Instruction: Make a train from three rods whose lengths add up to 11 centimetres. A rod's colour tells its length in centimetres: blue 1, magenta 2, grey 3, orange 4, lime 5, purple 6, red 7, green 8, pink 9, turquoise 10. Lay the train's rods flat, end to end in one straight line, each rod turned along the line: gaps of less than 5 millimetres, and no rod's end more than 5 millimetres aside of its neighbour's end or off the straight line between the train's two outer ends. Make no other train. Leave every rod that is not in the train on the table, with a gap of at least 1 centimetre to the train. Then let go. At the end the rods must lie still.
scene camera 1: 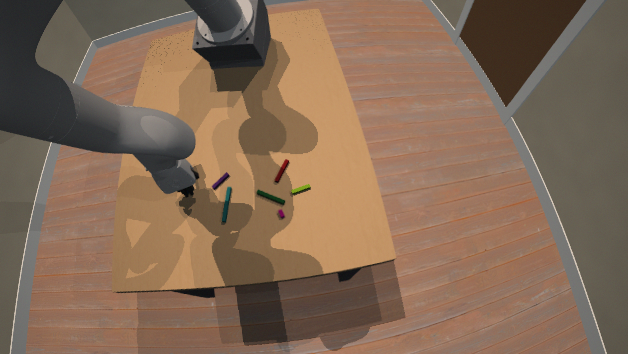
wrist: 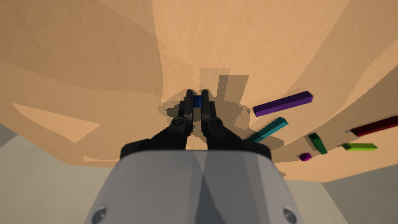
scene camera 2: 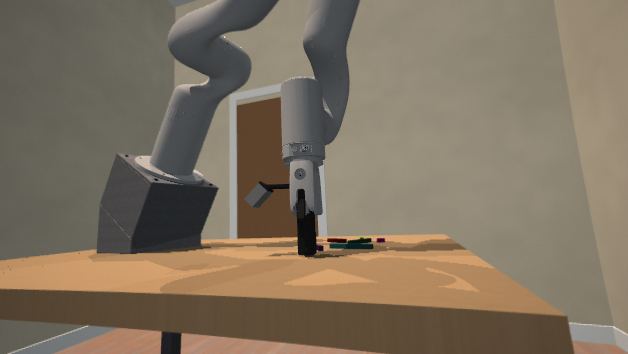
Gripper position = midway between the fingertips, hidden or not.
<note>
I see my gripper (scene camera 2: 307, 254).
My gripper is seen too in scene camera 1 (scene camera 1: 189, 191) and in the wrist view (wrist: 197, 99).
</note>
